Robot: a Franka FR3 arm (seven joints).
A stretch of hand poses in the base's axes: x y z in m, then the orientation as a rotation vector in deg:
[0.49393, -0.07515, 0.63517, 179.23, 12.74, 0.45]
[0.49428, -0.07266, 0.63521, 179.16, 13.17, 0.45]
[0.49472, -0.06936, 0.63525, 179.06, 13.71, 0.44]
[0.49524, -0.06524, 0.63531, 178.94, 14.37, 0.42]
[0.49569, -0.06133, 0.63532, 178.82, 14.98, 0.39]
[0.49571, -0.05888, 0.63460, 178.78, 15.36, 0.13]
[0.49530, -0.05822, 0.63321, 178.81, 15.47, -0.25]
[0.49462, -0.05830, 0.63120, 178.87, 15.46, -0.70]
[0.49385, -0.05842, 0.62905, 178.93, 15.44, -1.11]
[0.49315, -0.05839, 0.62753, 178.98, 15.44, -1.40]
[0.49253, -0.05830, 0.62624, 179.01, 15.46, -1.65]
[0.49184, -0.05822, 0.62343, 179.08, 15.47, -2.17]
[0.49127, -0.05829, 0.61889, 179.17, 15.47, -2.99]
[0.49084, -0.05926, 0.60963, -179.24, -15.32, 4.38]
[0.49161, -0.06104, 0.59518, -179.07, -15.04, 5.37]
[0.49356, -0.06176, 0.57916, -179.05, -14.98, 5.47]
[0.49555, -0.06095, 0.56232, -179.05, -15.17, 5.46]
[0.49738, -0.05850, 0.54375, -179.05, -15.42, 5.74]
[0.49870, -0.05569, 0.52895, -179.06, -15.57, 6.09]
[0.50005, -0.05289, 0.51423, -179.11, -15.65, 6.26]
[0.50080, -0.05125, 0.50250, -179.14, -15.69, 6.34]
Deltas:
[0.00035, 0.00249, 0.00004, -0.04, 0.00, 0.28]
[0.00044, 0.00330, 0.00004, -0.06, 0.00, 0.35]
[0.00052, 0.00412, 0.00006, -0.07, 0.01, 0.43]
[0.00045, 0.00391, 0.00001, -0.07, 0.01, 0.39]
[0.00002, 0.00245, -0.00072, -0.02, 0.17, 0.24]
[-0.00041, 0.00066, -0.00139, 0.02, 0.25, 0.07]
[-0.00068, -0.00008, -0.00201, 0.04, 0.29, -0.01]
[-0.00077, -0.00012, -0.00215, 0.04, 0.27, -0.02]
[-0.00070, 0.00003, -0.00152, 0.04, 0.19, 0.00]
[-0.00062, 0.00009, -0.00129, 0.02, 0.16, 0.01]
[-0.00069, 0.00008, -0.00281, 0.05, 0.34, 0.00]
[-0.00057, -0.00007, -0.00454, 0.06, 0.53, -0.01]
[-0.00043, -0.00097, -0.00926, 0.11, 0.90, -0.10]
[0.00077, -0.00178, -0.01445, 0.11, 0.65, -0.17]
[0.00195, -0.00072, -0.01602, 0.02, 0.07, -0.04]
[0.00199, 0.00081, -0.01684, -0.01, -0.01, 0.12]
[0.00183, 0.00245, -0.01857, -0.04, 0.17, 0.16]
[0.00132, 0.00281, -0.01480, -0.05, 0.22, 0.10]
[0.00135, 0.00280, -0.01472, -0.07, 0.10, 0.05]
[0.00075, 0.00164, -0.01173, -0.04, 0.05, 0.03]

